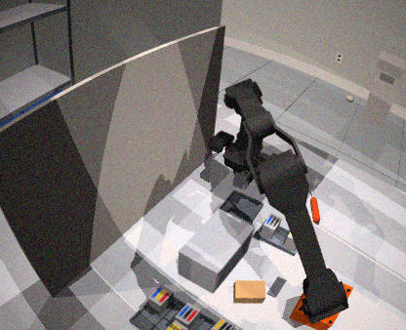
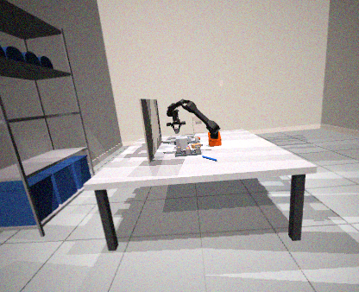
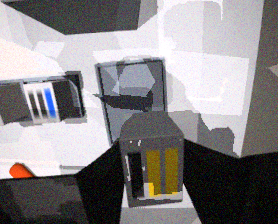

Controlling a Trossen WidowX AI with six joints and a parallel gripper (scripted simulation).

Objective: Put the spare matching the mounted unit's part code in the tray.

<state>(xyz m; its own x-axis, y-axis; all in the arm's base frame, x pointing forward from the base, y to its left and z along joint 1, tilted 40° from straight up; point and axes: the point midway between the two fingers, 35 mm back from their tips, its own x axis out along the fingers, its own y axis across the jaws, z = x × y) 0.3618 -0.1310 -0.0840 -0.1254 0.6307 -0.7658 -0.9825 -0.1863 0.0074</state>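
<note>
Right now the square grey tray is 110 mm below my gripper tip and 10 mm behind it. The rest, counted from my gripper tip: mounted unit: 190 mm to the left, 70 mm behind, 60 mm below; then cardboard box: 200 mm to the left, 190 mm behind, 100 mm below; then tall grey panel: 210 mm to the left, 170 mm ahead, 110 mm above.
</note>
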